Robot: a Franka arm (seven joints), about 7 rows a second.
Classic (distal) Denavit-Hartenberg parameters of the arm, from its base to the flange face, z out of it. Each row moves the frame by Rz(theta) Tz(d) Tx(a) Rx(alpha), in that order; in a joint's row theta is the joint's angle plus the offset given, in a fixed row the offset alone. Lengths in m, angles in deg.
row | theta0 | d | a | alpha
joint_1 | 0 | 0.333 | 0 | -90
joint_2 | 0 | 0 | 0 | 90
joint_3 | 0 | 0.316 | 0.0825 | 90
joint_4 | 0 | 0 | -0.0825 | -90
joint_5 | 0 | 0.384 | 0 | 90
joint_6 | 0 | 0 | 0.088 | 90
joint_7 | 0 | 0.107 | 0 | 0
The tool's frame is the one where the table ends.
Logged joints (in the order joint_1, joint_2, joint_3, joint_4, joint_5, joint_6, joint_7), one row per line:
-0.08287, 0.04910, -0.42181, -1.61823, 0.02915, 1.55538, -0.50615
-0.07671, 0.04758, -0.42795, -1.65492, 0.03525, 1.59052, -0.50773
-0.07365, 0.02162, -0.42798, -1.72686, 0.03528, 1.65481, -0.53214
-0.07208, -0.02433, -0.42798, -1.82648, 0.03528, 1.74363, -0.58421
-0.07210, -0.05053, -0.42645, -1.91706, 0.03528, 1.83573, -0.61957
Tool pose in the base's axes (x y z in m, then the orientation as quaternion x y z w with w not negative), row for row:
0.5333, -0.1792, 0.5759, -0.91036, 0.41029, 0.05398, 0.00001
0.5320, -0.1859, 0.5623, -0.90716, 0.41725, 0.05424, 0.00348
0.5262, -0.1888, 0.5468, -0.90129, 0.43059, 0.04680, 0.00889
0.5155, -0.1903, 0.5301, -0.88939, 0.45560, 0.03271, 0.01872
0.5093, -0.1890, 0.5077, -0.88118, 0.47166, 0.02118, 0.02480
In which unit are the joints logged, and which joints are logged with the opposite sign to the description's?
The joints are logged in radians. Opposite sign: joint_1, joint_7.
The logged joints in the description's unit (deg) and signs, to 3 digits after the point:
4.748, 2.813, -24.168, -92.718, 1.670, 89.117, 29.000
4.395, 2.726, -24.520, -94.820, 2.020, 91.130, 29.091
4.220, 1.239, -24.521, -98.942, 2.021, 94.814, 30.489
4.130, -1.394, -24.521, -104.650, 2.021, 99.903, 33.473
4.131, -2.895, -24.434, -109.839, 2.021, 105.180, 35.499

